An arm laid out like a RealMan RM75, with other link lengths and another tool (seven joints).
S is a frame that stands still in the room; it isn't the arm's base.
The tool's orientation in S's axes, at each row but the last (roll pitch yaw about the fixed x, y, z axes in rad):
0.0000, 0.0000, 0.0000
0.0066, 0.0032, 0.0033
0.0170, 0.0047, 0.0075
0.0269, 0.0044, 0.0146
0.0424, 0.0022, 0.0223
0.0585, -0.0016, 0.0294
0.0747, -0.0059, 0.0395
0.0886, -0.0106, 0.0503
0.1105, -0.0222, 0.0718
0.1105, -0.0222, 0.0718
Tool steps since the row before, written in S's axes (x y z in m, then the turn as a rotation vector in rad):
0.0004, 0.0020, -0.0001, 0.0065, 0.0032, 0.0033
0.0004, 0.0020, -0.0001, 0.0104, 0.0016, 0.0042
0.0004, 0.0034, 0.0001, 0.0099, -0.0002, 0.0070
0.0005, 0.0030, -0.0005, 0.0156, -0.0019, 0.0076
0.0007, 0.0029, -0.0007, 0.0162, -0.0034, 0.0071
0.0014, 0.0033, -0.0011, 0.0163, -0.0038, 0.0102
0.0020, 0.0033, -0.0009, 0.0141, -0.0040, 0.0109
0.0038, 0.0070, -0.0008, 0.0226, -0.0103, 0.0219
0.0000, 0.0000, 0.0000, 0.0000, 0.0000, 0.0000
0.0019, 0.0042, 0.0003, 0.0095, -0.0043, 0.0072
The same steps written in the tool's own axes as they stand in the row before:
0.0004, 0.0020, -0.0001, 0.0065, 0.0032, 0.0033
0.0004, 0.0020, -0.0001, 0.0104, 0.0016, 0.0042
0.0004, 0.0034, 0.0000, 0.0099, -0.0002, 0.0071
0.0005, 0.0030, -0.0006, 0.0155, -0.0019, 0.0077
0.0008, 0.0029, -0.0008, 0.0161, -0.0035, 0.0073
0.0015, 0.0032, -0.0013, 0.0162, -0.0037, 0.0104
0.0021, 0.0031, -0.0012, 0.0140, -0.0037, 0.0111
0.0041, 0.0067, -0.0014, 0.0223, -0.0095, 0.0226
0.0000, 0.0000, 0.0000, 0.0000, 0.0000, 0.0000
0.0022, 0.0041, -0.0002, 0.0093, -0.0042, 0.0075

